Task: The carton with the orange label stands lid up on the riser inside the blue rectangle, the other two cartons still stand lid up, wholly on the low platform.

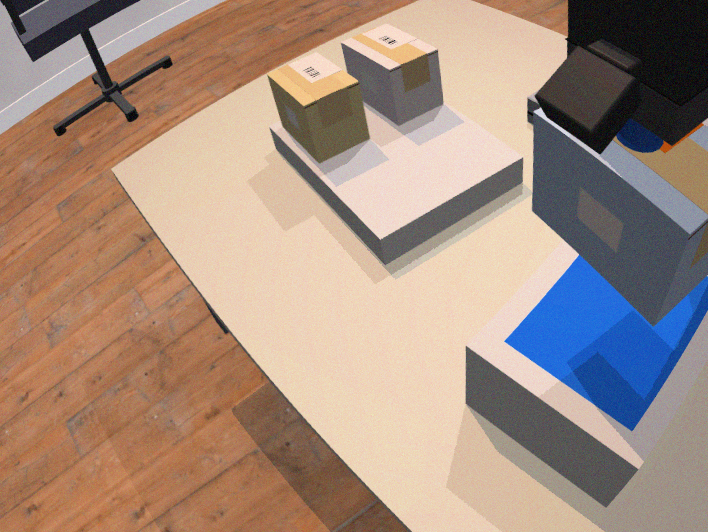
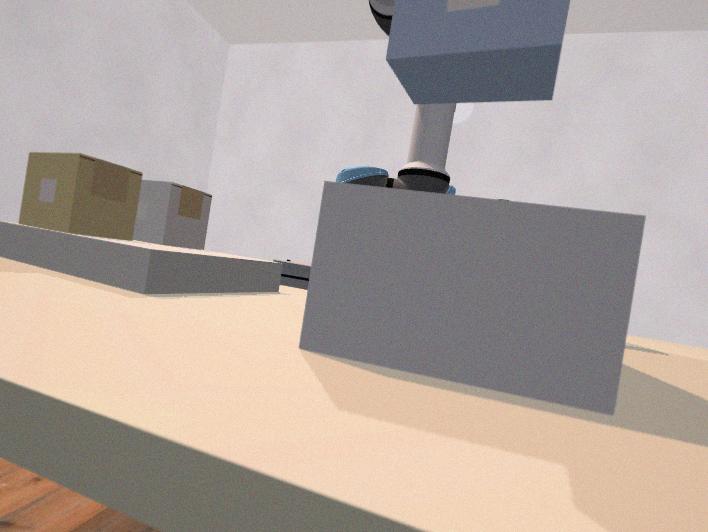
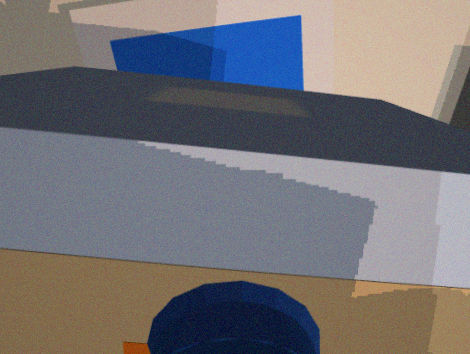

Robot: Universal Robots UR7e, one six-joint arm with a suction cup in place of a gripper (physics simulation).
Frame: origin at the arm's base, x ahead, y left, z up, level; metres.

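Seen in the pictures: end effector, tool point: [image 1: 636,149] [image 3: 234,301].
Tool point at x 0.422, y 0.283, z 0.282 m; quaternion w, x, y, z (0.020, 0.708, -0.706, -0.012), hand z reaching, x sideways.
A point is followed by its place in that frame.
The blue-grey carton [image 1: 560,188] @(x 0.461, y 0.248, z 0.244 m) [image 2: 475,34] @(x 0.461, y 0.293, z 0.209 m) [image 3: 150,200] @(x 0.455, y 0.299, z 0.293 m) hangs lid up from my suction cup [image 1: 639,137] [image 3: 235,320], which sits on its taped lid beside the orange label [image 1: 665,147] @(x 0.418, y 0.302, z 0.295 m) [image 3: 135,348] @(x 0.421, y 0.303, z 0.295 m). A gap shows between the carton and the tall riser [image 1: 543,434] @(x 0.506, y 0.316, z 0.010 m) [image 2: 469,297] @(x 0.505, y 0.323, z 0.006 m). The blue rectangle [image 1: 549,331] @(x 0.457, y 0.256, z 0.070 m) [image 3: 265,55] @(x 0.466, y 0.259, z 0.070 m) on the riser's top is partly hidden by the carton and carries shadow. The yellow carton [image 1: 337,128] @(x 0.437, y -0.176, z 0.042 m) [image 2: 54,216] @(x 0.476, y -0.212, z 0.017 m) and the pale grey carton [image 1: 400,97] @(x 0.332, y -0.172, z 0.047 m) [image 2: 154,217] @(x 0.343, y -0.200, z 0.041 m) stand lid up, apart, on the low platform [image 1: 446,188] @(x 0.374, y -0.019, z -0.002 m) [image 2: 211,274] @(x 0.401, y 0.000, z -0.026 m).
The low platform stands on the cream table [image 1: 320,297] @(x 0.579, y -0.008, z -0.050 m) [image 2: 171,354] @(x 0.602, y 0.181, z -0.050 m), apart from the riser. The arm's base plate [image 2: 294,274] @(x 0.132, y -0.052, z -0.024 m) shows behind the riser, with the arm's lower joints [image 2: 423,177] @(x 0.017, y 0.150, z 0.216 m) above it. A dark wheeled stand [image 1: 108,91] is on the floor beyond the table.
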